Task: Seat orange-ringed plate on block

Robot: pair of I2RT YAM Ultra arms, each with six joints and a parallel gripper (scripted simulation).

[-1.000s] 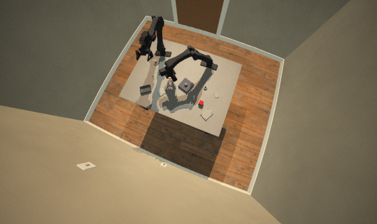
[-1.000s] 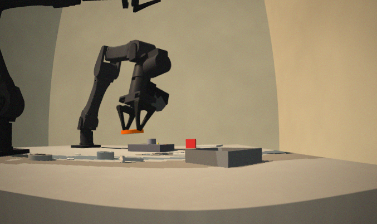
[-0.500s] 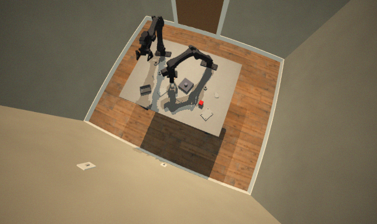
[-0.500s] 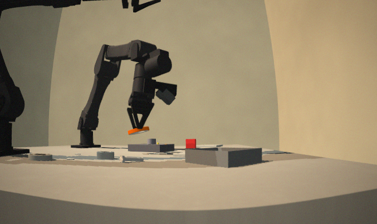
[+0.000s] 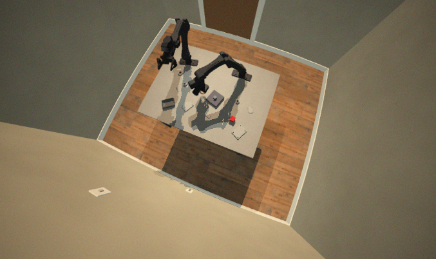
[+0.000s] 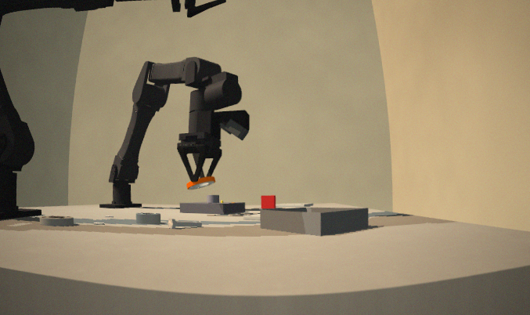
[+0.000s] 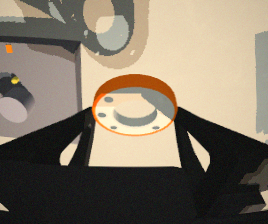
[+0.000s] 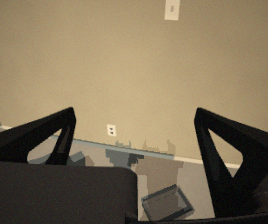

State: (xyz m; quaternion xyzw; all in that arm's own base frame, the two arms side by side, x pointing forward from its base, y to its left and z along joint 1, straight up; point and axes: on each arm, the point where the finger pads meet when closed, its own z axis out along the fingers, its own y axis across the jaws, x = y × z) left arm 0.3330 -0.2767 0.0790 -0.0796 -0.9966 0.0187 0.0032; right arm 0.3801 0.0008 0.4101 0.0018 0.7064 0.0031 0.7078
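Right now the grey block is 4 cm ahead of my left hand, 11 cm to the left of it and 6 cm below it. Also, from my left hand: red cube 17 cm ahead, 34 cm to the left, 6 cm below; orange-ringed plate 1 cm below; grey tray 19 cm ahead, 30 cm to the right, 7 cm below.
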